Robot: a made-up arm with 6 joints.
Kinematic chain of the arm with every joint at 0, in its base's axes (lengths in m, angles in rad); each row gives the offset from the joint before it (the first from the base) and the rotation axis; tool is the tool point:
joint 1: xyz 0 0 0.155 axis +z
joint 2: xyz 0 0 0 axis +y
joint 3: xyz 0 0 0.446 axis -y
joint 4: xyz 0 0 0 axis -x
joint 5: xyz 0.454 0 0 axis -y
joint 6: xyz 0 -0.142 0 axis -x
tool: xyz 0 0 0
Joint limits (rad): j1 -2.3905..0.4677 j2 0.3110..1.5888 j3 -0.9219..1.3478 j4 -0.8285..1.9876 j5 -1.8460..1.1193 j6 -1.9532..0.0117
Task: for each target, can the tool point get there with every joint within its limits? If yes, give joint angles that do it. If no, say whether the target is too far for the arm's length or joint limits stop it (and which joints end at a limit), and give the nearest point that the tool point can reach.
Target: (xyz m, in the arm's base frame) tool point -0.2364 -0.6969 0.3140
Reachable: yes | joints -1.7204 0.7377 0.2288 0.4159 -0.1190 -0.7932
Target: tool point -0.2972 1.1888 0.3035
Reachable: no: too far | nearest point 0.3396 0.2359 0.1943 | short by 1.151 m
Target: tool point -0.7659 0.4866 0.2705
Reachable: no: joint limits stop it (at a limit: joint 1, joint 2, joint 3) | nearest point -0.3048 -0.0904 0.1504 | short by 0.748 m
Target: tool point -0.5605 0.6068 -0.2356
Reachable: no: joint limits stop it (at a limit: joint 1, joint 2) | nearest point -0.1699 0.0356 -0.1470 | short by 0.698 m
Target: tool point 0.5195 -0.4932 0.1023
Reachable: yes | joints -0.7507 0.9407 -0.0874 1.5270 -0.5691 -1.3452
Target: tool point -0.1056 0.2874 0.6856
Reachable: no: joint limits stop it (at a limit: joint 1, joint 2, joint 3, joint 4) | nearest point 0.2024 0.1666 1.0365 | short by 0.482 m
